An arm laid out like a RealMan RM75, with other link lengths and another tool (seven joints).
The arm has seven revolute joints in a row. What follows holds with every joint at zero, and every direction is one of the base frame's. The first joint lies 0.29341 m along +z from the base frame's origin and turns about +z. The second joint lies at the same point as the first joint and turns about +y. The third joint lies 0.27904 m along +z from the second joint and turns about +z. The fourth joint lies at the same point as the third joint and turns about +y. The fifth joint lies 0.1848 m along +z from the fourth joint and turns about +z. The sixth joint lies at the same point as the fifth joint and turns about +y. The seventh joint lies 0.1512 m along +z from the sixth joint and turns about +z. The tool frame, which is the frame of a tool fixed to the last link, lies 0.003 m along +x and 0.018 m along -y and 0.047 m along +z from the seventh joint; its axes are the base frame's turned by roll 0, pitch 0.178 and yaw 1.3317 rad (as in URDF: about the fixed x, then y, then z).
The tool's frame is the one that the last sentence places.
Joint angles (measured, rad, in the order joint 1, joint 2, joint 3, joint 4, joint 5, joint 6, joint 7), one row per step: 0.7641 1.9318 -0.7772 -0.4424 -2.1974 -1.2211 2.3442; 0.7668 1.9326 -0.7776 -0.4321 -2.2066 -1.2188 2.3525; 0.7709 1.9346 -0.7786 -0.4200 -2.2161 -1.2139 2.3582; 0.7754 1.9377 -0.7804 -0.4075 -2.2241 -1.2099 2.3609; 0.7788 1.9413 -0.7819 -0.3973 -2.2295 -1.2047 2.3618; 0.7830 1.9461 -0.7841 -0.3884 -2.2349 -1.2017 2.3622; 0.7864 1.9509 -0.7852 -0.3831 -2.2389 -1.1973 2.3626; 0.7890 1.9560 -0.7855 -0.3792 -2.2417 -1.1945 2.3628
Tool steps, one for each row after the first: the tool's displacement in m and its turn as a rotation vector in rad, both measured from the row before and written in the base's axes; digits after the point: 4 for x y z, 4 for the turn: 0.0014 -0.0020 -0.0026 -0.0105 -0.0022 -0.0118; 0.0010 -0.0019 -0.0033 -0.0108 -0.0037 -0.0094; 0.0003 -0.0022 -0.0040 -0.0124 -0.0028 -0.0059; 0.0002 -0.0017 -0.0036 -0.0087 -0.0020 -0.0042; -0.0007 -0.0019 -0.0041 -0.0110 -0.0012 -0.0013; -0.0008 -0.0010 -0.0033 -0.0060 -0.0012 -0.0005; -0.0011 -0.0010 -0.0031 -0.0055 0.0009 -0.0003
